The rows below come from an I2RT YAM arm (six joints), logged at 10 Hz.
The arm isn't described. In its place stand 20 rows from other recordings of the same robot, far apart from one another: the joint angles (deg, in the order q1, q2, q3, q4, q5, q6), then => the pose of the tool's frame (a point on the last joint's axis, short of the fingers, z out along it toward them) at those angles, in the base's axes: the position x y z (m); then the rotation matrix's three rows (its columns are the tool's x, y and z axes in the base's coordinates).
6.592, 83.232, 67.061, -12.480, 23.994, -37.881 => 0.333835 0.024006 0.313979; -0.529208 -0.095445 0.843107; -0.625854 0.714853 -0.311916; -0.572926 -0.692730 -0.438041
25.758, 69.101, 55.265, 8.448, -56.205, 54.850 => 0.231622 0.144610 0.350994; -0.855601 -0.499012 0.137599; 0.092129 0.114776 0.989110; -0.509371 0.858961 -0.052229
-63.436, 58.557, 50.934, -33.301, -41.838, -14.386 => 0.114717 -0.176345 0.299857; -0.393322 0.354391 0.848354; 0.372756 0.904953 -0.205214; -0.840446 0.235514 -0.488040
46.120, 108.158, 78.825, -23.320, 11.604, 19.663 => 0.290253 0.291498 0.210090; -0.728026 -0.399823 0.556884; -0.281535 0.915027 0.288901; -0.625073 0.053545 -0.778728
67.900, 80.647, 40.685, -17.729, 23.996, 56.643 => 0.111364 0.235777 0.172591; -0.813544 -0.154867 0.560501; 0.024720 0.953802 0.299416; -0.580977 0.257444 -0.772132
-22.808, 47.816, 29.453, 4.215, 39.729, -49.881 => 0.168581 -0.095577 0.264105; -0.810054 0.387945 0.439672; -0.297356 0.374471 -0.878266; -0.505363 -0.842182 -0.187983
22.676, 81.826, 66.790, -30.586, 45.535, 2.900 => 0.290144 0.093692 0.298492; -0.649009 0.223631 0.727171; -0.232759 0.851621 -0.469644; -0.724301 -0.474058 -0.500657
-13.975, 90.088, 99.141, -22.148, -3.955, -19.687 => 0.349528 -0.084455 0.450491; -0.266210 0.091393 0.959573; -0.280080 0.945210 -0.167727; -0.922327 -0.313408 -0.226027
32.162, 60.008, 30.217, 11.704, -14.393, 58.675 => 0.193029 0.131832 0.238817; -0.747958 -0.147545 0.647140; 0.507086 0.502080 0.700557; -0.428280 0.852142 -0.300716
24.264, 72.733, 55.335, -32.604, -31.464, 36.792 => 0.229807 0.123971 0.269651; -0.952398 -0.107363 0.285327; 0.131049 0.700863 0.701154; -0.275253 0.705170 -0.653431
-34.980, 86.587, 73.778, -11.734, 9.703, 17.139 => 0.288021 -0.208848 0.335910; -0.121681 0.760329 0.638039; 0.439657 0.617601 -0.652128; -0.889885 0.201166 -0.409434
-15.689, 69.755, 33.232, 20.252, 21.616, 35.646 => 0.250664 -0.084028 0.233593; 0.125716 0.638158 0.759572; 0.527446 0.605473 -0.595989; -0.840236 0.475559 -0.260477
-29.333, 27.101, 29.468, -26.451, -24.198, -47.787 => 0.115687 -0.048270 0.260388; -0.328358 -0.182454 0.926764; -0.590416 0.805511 -0.050604; -0.737286 -0.563793 -0.372220
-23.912, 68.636, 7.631, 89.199, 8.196, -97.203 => 0.172861 -0.082196 0.225762; -0.566136 0.363793 0.739692; -0.823153 -0.297059 -0.483916; 0.043687 -0.882843 0.467633
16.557, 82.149, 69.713, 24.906, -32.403, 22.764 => 0.318272 0.114524 0.403327; -0.096305 -0.764413 0.637494; 0.312191 0.584955 0.748575; -0.945126 0.271111 0.182308
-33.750, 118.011, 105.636, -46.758, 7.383, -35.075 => 0.373473 -0.255049 0.258853; -0.932204 0.085644 0.351655; -0.062515 0.918896 -0.389515; -0.356494 -0.385091 -0.851244
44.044, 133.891, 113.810, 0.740, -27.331, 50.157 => 0.386423 0.396478 0.241006; -0.865814 -0.412416 0.283335; 0.111531 0.392943 0.912774; -0.487777 0.821894 -0.294219
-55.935, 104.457, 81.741, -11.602, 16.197, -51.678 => 0.229509 -0.357158 0.268884; -0.921177 0.325553 0.213188; 0.017329 0.581611 -0.813282; -0.388759 -0.745482 -0.541408
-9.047, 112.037, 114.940, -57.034, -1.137, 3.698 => 0.419739 -0.066118 0.341735; -0.789212 0.197044 0.581651; 0.190960 0.978915 -0.072521; -0.583677 0.053838 -0.810199
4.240, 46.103, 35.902, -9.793, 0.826, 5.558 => 0.191208 0.013661 0.281925; -0.345234 -0.027107 0.938125; 0.071514 0.995917 0.055095; -0.935788 0.086110 -0.341886
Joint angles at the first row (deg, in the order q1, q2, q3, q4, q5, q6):
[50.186, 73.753, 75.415, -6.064, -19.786, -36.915]
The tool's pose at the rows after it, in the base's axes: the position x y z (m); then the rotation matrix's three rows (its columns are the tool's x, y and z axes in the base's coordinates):
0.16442 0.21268 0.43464; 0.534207 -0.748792 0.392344; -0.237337 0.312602 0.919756; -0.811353 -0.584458 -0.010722
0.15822 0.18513 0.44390; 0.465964 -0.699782 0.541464; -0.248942 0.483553 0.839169; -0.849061 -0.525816 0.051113
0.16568 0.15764 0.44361; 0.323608 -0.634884 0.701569; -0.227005 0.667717 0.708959; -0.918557 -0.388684 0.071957
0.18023 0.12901 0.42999; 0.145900 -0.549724 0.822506; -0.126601 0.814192 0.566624; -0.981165 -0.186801 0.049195
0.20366 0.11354 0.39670; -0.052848 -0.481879 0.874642; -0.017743 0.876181 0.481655; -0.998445 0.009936 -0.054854
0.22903 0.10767 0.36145; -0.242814 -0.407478 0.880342; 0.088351 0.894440 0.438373; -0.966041 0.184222 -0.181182
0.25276 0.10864 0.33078; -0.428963 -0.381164 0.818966; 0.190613 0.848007 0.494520; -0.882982 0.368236 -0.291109
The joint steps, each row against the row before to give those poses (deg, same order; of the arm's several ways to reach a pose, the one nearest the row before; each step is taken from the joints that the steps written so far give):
[-0.087, -5.870, -3.334, 1.224, 2.988, 0.962]
[-1.926, -5.192, -2.204, 0.621, 7.815, 4.647]
[-4.915, -3.268, -2.107, 0.001, 6.947, 8.517]
[-7.465, -2.378, -3.685, -0.002, 3.264, 11.949]
[-6.600, 0.956, -4.836, -0.173, -0.876, 11.429]
[-4.222, 3.862, -3.169, -0.266, -1.827, 9.936]
[-2.819, 5.534, -1.148, 0.002, -7.106, 9.481]

